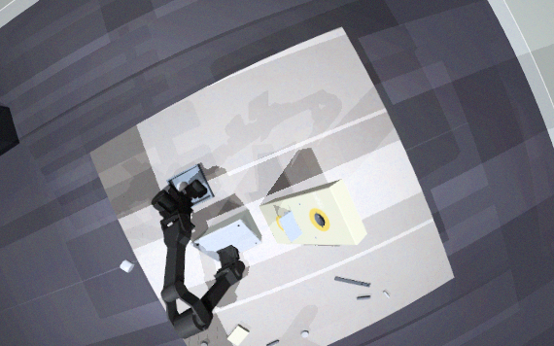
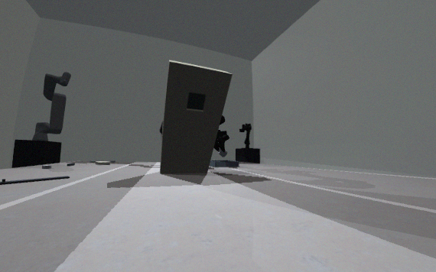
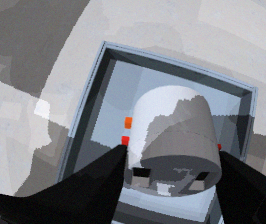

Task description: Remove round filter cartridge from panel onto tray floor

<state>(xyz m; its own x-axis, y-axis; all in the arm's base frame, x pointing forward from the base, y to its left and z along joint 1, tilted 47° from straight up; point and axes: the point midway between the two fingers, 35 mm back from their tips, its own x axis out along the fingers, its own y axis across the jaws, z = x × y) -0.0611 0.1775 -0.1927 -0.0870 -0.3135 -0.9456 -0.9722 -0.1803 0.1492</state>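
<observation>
Now: the round filter cartridge right at my gripper tip. Also, from my gripper tip: cream service panel (380 mm ahead, 270 mm to the right, 90 mm above); then blue tray (80 mm below).
</observation>
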